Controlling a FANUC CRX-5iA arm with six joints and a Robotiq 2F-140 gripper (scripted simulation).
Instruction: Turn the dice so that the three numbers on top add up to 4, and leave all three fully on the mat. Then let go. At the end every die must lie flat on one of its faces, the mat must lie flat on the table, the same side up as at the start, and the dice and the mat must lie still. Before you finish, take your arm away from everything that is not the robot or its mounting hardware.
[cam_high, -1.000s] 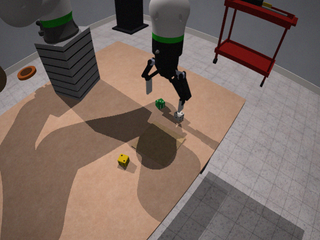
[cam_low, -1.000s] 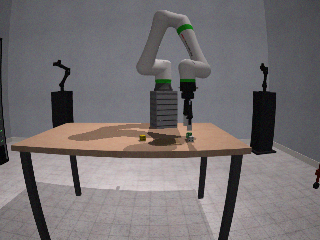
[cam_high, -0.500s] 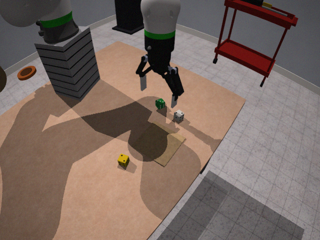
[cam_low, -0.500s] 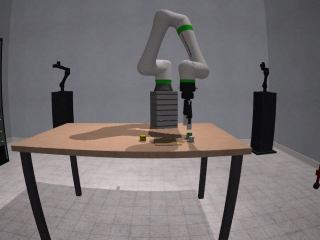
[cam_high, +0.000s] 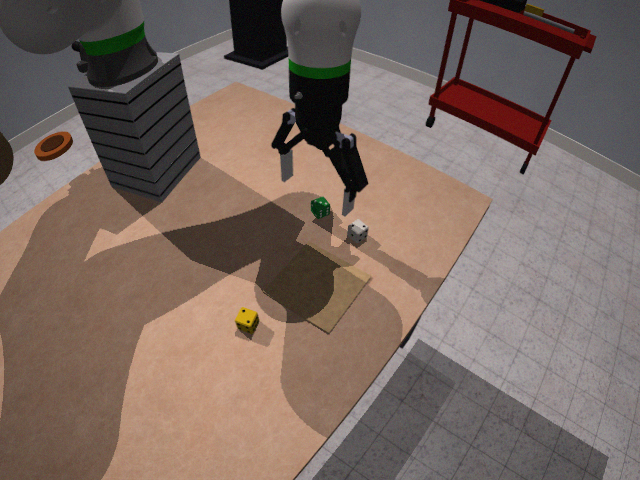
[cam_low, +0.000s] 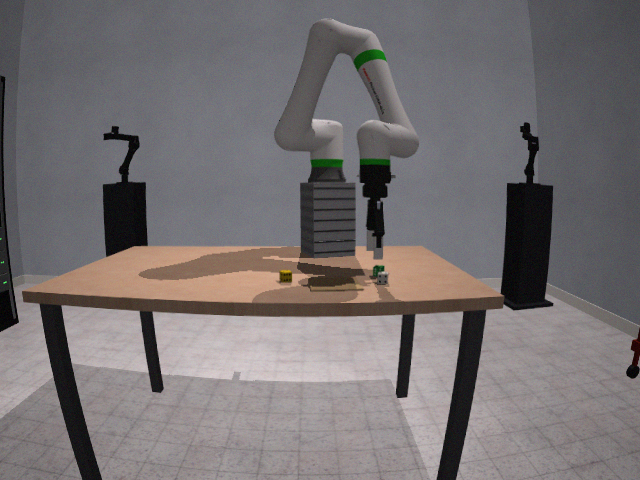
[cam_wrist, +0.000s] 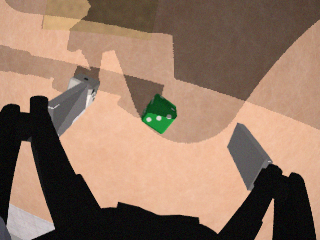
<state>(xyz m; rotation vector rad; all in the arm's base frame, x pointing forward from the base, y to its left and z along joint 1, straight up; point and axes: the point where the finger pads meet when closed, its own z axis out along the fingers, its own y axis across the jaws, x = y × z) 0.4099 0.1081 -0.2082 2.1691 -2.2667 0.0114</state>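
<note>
The green die is 6 cm below my hand and 2 cm to the left of it. Round my hand: white die 9 cm ahead, 6 cm below, 1 cm to the left; yellow die 27 cm to the right, 6 cm below, 5 cm ahead; tan mat 13 cm to the right, 10 cm ahead, 7 cm below.
</note>
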